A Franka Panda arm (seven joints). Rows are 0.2 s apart.
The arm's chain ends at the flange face. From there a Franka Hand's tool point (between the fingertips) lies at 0.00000 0.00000 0.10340 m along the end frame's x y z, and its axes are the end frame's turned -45 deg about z.
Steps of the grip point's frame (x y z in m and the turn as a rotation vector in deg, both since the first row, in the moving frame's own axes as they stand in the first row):
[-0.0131 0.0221 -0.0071 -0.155 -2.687 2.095]
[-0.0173 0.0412 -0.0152 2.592 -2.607 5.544]
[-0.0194 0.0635 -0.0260 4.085 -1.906 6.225]
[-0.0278 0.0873 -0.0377 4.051 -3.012 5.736]
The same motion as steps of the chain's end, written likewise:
[0.0097 0.0213 -0.0070 -2.010 -1.790 2.095]
[0.0235 0.0417 -0.0150 -0.011 -3.676 5.544]
[0.0387 0.0618 -0.0257 1.541 -4.236 6.225]
[0.0510 0.0832 -0.0373 0.735 -4.994 5.736]

